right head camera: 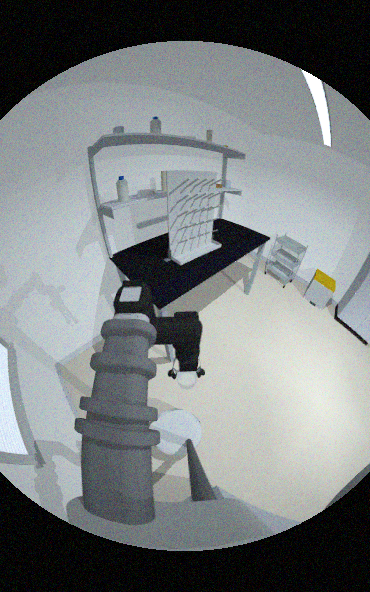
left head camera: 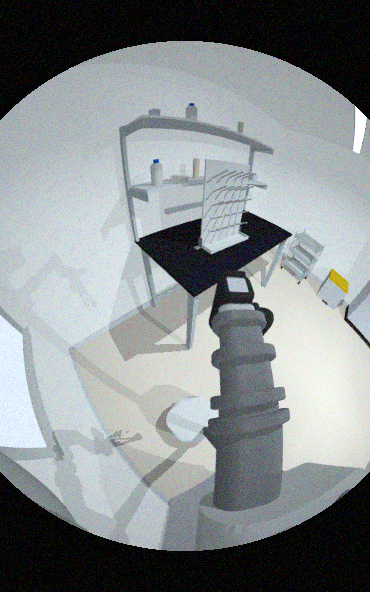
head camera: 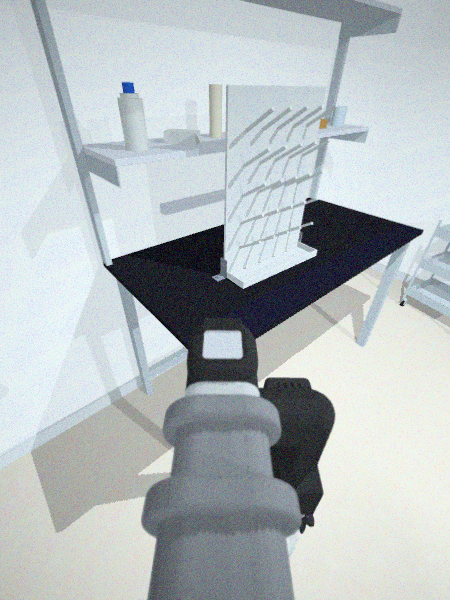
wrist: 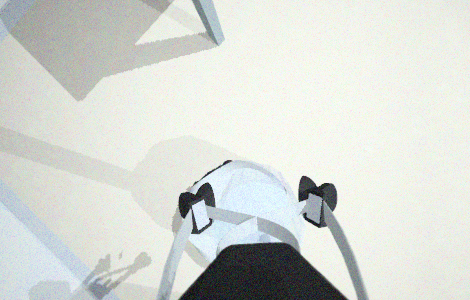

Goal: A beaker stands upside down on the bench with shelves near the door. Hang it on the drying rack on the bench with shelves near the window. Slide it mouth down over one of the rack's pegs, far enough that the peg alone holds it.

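Places are measured from the robot's base along level axes (x ahead, y down, z left), in millimetres.
Pixels of known places: gripper, fingertip midpoint: [right head camera: 185, 374] [wrist: 256, 195]; robot's base, link origin: [right head camera: 175, 430] [left head camera: 191, 418].
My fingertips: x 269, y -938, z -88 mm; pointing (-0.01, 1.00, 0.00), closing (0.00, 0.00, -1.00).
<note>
For each thing: its top centre in the pictures, then the offset to it from my fingertips. "spot": a spot on its surface instead. Level surfaces: height alone.
- beaker, top centre: [wrist: 258, 226] [right head camera: 186, 374] dx -13, dy -46, dz +0 mm
- white drying rack, surface spot: [head camera: 275, 95] [right head camera: 191, 173] spot: dx +975, dy -559, dz -79 mm
- black bench, surface height: dy +51 mm
- blue-capped bottle, surface spot: [head camera: 133, 122] [left head camera: 156, 173] [right head camera: 121, 189] spot: dx +886, dy -486, dz +366 mm
My gripper [head camera: 307, 522] [right head camera: 186, 373] [wrist: 256, 195] is shut on the clear beaker, with a finger on each side of it. The beaker [right head camera: 188, 382] [wrist: 256, 192] hangs at the fingertips above the floor; its see-through wall makes its mouth direction hard to tell. The white drying rack [head camera: 275, 95] [left head camera: 220, 166] [right head camera: 192, 176] stands upright on the black bench [head camera: 350, 240] [left head camera: 175, 260] [right head camera: 160, 287], its rows of slanting pegs facing forward right. The gripper is in front of the bench, apart from the rack. The gripper and beaker do not show in the left head view.
Bottles, one a blue-capped bottle [head camera: 133, 122] [left head camera: 156, 173] [right head camera: 122, 190], stand on shelves behind the rack. A bench leg [left head camera: 191, 325] [wrist: 210, 22] stands near the arm. A cart [left head camera: 311, 241] [right head camera: 292, 244] and a yellow-topped bin [left head camera: 338, 281] [right head camera: 324, 281] stand right of the bench.
</note>
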